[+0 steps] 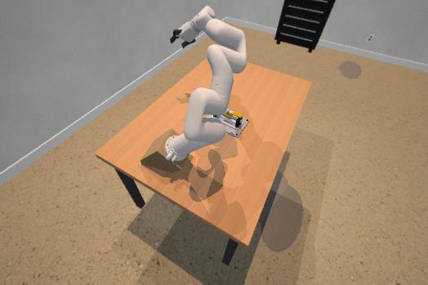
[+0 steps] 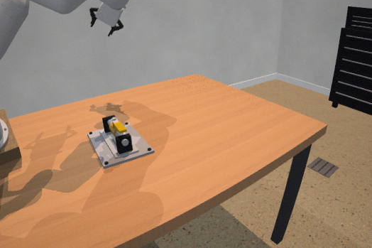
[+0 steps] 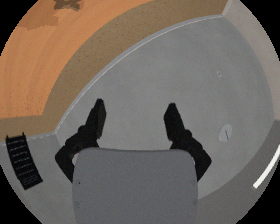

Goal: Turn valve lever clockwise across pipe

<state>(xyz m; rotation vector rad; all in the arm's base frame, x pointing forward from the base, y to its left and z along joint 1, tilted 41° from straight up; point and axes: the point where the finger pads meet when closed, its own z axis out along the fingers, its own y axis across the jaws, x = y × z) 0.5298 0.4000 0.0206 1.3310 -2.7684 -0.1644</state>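
My hand is 16 cm past the plate, 41 cm to the left of it and 35 cm above it.
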